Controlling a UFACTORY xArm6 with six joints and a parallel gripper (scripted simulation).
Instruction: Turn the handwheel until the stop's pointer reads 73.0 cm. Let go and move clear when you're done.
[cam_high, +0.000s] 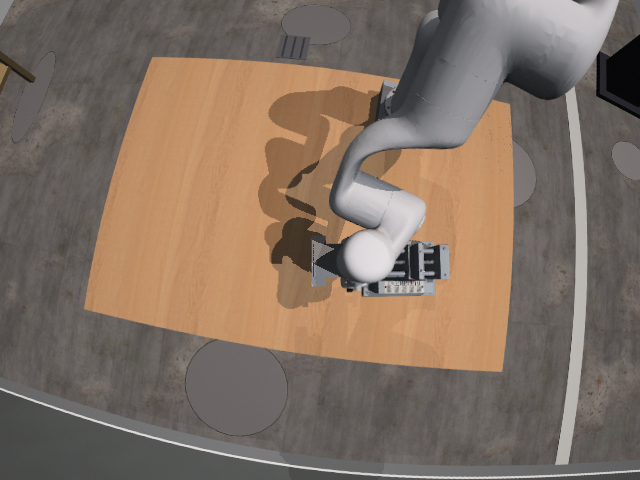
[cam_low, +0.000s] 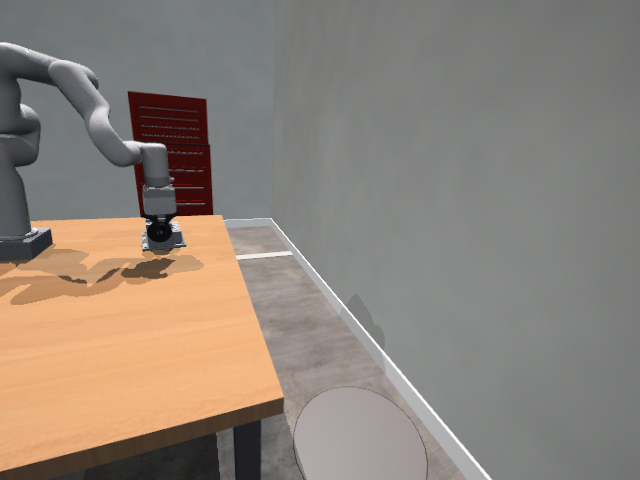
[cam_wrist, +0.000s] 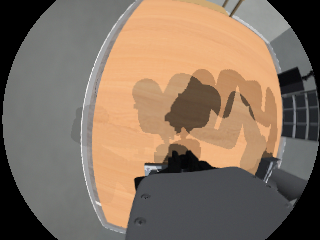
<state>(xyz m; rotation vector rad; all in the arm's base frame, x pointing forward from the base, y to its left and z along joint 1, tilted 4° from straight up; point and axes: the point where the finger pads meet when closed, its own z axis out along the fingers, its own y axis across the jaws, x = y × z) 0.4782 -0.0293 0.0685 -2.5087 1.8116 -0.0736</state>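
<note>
Right now the black handwheel is 2 cm to the left of my hand, 1 cm below it and 1 cm behind it. Also, from my hand: stop (16 cm to the left, 5 cm behind, 1 cm below).
</note>
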